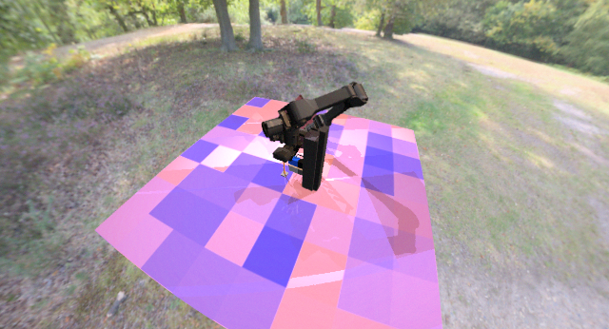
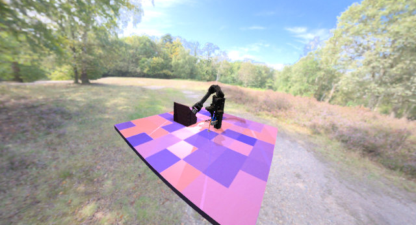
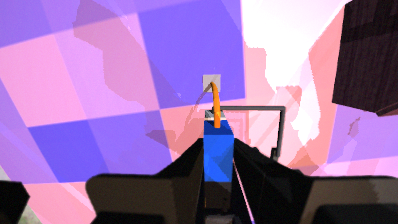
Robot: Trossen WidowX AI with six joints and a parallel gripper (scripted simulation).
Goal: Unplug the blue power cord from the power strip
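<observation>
Right now the blue plug is 3 cm to the left of my gripper tip. Round my gripper tip: grey square 4 cm to the right, 12 cm below.
</observation>
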